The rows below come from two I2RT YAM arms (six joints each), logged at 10 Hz.
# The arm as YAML. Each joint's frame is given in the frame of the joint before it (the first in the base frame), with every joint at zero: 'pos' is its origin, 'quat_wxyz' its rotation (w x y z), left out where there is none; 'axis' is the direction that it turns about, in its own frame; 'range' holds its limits. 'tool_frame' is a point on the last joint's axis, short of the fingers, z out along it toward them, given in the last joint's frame.
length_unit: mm
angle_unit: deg
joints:
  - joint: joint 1
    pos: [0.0, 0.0, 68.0]
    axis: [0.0, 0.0, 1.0]
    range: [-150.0, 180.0]
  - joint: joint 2
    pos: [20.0, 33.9, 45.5]
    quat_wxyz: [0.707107, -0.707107, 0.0, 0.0]
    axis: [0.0, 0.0, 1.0]
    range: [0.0, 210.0]
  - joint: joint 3
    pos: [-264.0, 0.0, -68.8]
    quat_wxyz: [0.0, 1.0, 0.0, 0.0]
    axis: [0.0, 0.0, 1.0]
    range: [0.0, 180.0]
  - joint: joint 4
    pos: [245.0, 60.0, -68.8]
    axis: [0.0, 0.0, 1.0]
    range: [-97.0, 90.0]
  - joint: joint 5
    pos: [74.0, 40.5, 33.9]
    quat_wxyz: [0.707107, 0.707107, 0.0, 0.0]
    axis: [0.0, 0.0, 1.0]
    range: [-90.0, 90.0]
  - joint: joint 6
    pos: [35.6, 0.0, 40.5]
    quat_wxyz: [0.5, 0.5, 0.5, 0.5]
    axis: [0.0, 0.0, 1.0]
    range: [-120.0, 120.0]
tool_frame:
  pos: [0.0, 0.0, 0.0]
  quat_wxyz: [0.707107, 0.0, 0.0, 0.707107]
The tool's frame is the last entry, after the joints.
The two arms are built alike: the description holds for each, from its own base.
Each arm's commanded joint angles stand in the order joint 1, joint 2, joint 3, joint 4, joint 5, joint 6.
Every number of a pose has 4 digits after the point.
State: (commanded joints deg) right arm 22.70 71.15 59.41 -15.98 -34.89 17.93; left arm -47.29 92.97 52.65 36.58 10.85 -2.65
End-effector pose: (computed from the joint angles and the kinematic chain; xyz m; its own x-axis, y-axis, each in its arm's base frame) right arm 0.2487 0.1261 0.3242 -0.6495 0.0020 -0.7603 -0.6135 0.5893 0.5257; left arm 0.2447 -0.2750 0.2573 -0.0835 0.0235 -0.9962 0.8461 0.5298 -0.0584
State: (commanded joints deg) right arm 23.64 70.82 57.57 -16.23 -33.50 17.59; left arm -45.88 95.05 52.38 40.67 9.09 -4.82
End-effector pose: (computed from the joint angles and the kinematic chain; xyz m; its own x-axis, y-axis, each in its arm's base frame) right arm 0.2447 0.1286 0.3141 -0.6638 -0.0155 -0.7477 -0.6021 0.6042 0.5220; left arm 0.2557 -0.2718 0.2507 -0.0930 -0.0233 -0.9954 0.8138 0.5741 -0.0895
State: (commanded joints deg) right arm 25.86 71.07 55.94 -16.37 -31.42 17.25; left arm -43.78 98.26 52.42 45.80 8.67 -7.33
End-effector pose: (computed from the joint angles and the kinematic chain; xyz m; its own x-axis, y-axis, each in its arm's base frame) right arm 0.2398 0.1369 0.3027 -0.6780 -0.0474 -0.7335 -0.5980 0.6158 0.5130; left arm 0.2713 -0.2674 0.2407 -0.1017 -0.0773 -0.9918 0.7863 0.6045 -0.1277
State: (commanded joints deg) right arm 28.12 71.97 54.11 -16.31 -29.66 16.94; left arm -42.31 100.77 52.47 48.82 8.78 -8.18
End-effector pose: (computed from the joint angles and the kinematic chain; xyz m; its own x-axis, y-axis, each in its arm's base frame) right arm 0.2357 0.1460 0.2876 -0.6984 -0.0861 -0.7105 -0.5929 0.6257 0.5069; left arm 0.2820 -0.2640 0.2308 -0.1041 -0.0954 -0.9900 0.7712 0.6208 -0.1409
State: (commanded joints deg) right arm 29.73 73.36 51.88 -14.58 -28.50 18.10; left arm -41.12 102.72 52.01 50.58 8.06 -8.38
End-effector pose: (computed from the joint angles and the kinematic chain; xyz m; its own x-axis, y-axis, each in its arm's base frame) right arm 0.2343 0.1533 0.2706 -0.7253 -0.0998 -0.6811 -0.5738 0.6342 0.5181; left arm 0.2897 -0.2596 0.2191 -0.1120 -0.0938 -0.9893 0.7484 0.6469 -0.1461
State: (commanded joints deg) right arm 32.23 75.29 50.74 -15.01 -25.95 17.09; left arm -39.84 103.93 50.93 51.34 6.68 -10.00
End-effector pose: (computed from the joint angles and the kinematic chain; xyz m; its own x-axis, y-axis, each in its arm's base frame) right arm 0.2306 0.1638 0.2541 -0.7398 -0.1540 -0.6550 -0.5728 0.6549 0.4930; left arm 0.2954 -0.2519 0.2070 -0.1479 -0.1012 -0.9838 0.7107 0.6809 -0.1769
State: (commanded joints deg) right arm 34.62 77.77 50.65 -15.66 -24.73 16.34; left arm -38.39 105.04 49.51 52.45 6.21 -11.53
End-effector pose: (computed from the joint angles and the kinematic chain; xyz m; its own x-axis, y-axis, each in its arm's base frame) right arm 0.2282 0.1756 0.2410 -0.7526 -0.2091 -0.6244 -0.5804 0.6584 0.4791; left arm 0.3001 -0.2426 0.1946 -0.1816 -0.1096 -0.9772 0.6794 0.7044 -0.2053
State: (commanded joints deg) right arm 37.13 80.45 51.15 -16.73 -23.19 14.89; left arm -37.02 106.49 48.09 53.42 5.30 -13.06
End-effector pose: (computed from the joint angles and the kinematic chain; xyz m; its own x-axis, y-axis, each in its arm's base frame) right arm 0.2254 0.1882 0.2295 -0.7531 -0.2739 -0.5981 -0.5994 0.6604 0.4523; left arm 0.3042 -0.2335 0.1799 -0.2196 -0.1162 -0.9686 0.6399 0.7323 -0.2329
